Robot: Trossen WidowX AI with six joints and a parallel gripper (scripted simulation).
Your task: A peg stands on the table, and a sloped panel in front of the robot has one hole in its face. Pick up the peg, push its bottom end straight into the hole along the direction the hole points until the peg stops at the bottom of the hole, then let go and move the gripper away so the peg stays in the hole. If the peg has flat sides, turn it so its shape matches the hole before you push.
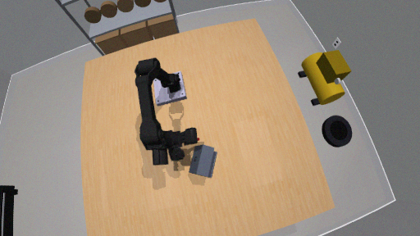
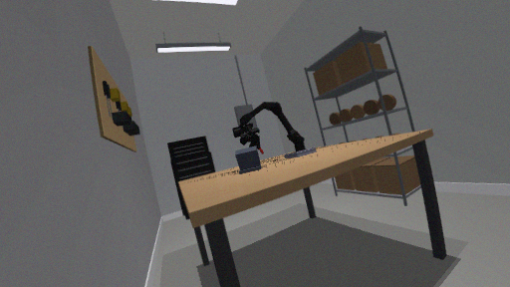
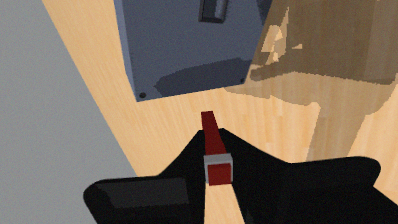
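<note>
Right now my gripper tip is 10 cm short of the grey sloped panel, 1 cm to the right of it and 4 cm above it. From my gripper tip the other things lie so: red peg: 1 cm to the right, 1 cm above.
</note>
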